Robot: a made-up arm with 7 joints. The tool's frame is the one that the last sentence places.
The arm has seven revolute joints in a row. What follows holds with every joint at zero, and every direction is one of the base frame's.
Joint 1 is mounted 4 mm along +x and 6 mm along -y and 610 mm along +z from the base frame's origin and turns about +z.
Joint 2 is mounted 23 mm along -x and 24 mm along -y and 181 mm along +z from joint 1 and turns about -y.
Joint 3 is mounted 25 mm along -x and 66 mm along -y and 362 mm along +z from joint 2 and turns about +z.
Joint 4 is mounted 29 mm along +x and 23 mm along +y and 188 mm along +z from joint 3 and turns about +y.
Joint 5 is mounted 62 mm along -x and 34 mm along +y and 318 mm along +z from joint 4 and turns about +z.
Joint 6 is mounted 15 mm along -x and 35 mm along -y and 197 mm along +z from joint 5 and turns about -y.
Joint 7 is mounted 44 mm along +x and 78 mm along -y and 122 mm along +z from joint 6 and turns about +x.
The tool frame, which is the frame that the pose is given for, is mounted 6 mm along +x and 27 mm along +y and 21 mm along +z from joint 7; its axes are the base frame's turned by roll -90, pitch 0 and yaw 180 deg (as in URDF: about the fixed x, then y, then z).
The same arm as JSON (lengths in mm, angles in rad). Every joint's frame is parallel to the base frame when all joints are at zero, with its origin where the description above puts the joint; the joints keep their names.
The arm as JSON. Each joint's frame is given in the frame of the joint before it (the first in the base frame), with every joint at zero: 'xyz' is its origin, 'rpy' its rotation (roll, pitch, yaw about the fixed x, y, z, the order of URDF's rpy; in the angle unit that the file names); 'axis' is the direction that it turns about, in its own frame. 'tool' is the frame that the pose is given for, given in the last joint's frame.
{
  "units": {
    "length": "mm",
    "angle": "rad"
  },
  "joints": [
    {
      "name": "joint 1",
      "type": "revolute",
      "origin": {
        "xyz": [
          4.0,
          -6.0,
          610.0
        ],
        "rpy": [
          0.0,
          0.0,
          0.0
        ]
      },
      "axis": "+z"
    },
    {
      "name": "joint 2",
      "type": "revolute",
      "origin": {
        "xyz": [
          -23.0,
          -24.0,
          181.0
        ],
        "rpy": [
          0.0,
          0.0,
          0.0
        ]
      },
      "axis": "-y"
    },
    {
      "name": "joint 3",
      "type": "revolute",
      "origin": {
        "xyz": [
          -25.0,
          -66.0,
          362.0
        ],
        "rpy": [
          0.0,
          0.0,
          0.0
        ]
      },
      "axis": "+z"
    },
    {
      "name": "joint 4",
      "type": "revolute",
      "origin": {
        "xyz": [
          29.0,
          23.0,
          188.0
        ],
        "rpy": [
          0.0,
          0.0,
          0.0
        ]
      },
      "axis": "+y"
    },
    {
      "name": "joint 5",
      "type": "revolute",
      "origin": {
        "xyz": [
          -62.0,
          34.0,
          318.0
        ],
        "rpy": [
          0.0,
          0.0,
          0.0
        ]
      },
      "axis": "+z"
    },
    {
      "name": "joint 6",
      "type": "revolute",
      "origin": {
        "xyz": [
          -15.0,
          -35.0,
          197.0
        ],
        "rpy": [
          0.0,
          0.0,
          0.0
        ]
      },
      "axis": "-y"
    },
    {
      "name": "joint 7",
      "type": "revolute",
      "origin": {
        "xyz": [
          44.0,
          -78.0,
          122.0
        ],
        "rpy": [
          0.0,
          0.0,
          0.0
        ]
      },
      "axis": "+x"
    }
  ],
  "tool": {
    "origin": {
      "xyz": [
        6.0,
        27.0,
        21.0
      ],
      "rpy": [
        -1.5708,
        0.0,
        3.1416
      ]
    }
  }
}

